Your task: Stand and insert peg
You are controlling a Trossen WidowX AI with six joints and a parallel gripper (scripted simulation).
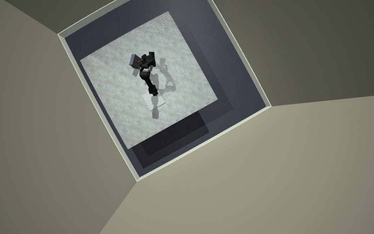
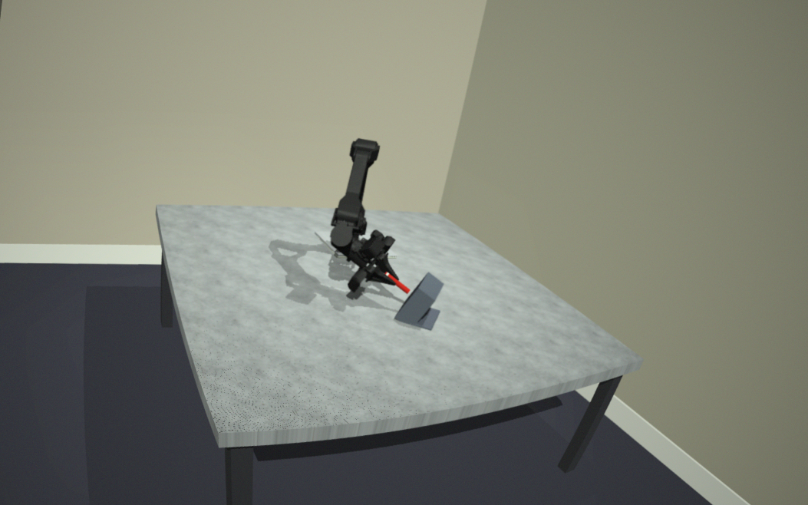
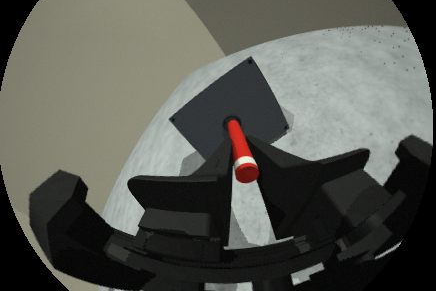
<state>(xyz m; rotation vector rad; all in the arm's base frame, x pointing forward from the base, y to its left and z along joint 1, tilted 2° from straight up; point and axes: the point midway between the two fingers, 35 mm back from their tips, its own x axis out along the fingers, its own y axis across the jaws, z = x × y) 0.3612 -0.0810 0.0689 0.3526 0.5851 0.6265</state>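
Now: gripper tip 50 mm short of the grey sloped panel, 50 mm to the right of it and 30 mm above it. The rest, counted from my gripper tip: red peg (10 mm behind, 10 mm to the right, 10 mm above).
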